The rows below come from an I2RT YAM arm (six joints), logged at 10 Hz.
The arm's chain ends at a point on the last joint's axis. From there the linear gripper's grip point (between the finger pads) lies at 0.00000 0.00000 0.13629 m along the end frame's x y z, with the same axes.
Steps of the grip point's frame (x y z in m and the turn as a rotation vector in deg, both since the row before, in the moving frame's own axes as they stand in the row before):
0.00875, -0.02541, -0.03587, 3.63, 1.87, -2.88
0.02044, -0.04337, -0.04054, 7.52, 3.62, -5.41
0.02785, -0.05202, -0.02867, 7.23, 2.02, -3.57
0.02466, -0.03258, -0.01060, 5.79, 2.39, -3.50
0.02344, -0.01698, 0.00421, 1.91, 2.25, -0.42
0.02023, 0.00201, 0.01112, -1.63, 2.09, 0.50
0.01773, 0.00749, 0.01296, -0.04, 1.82, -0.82
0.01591, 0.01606, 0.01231, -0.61, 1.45, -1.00
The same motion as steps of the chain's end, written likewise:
0.00452, -0.01667, -0.03552, 3.63, 1.87, -2.88
0.01271, -0.02517, -0.03910, 7.52, 3.62, -5.41
0.02360, -0.03473, -0.02750, 7.23, 2.02, -3.57
0.01941, -0.01867, -0.00979, 5.79, 2.39, -3.50
0.01811, -0.01242, 0.00439, 1.91, 2.25, -0.42
0.01528, -0.00189, 0.01127, -1.63, 2.09, 0.50
0.01340, 0.00743, 0.01303, -0.04, 1.82, -0.82
0.01245, 0.01464, 0.01236, -0.61, 1.45, -1.00

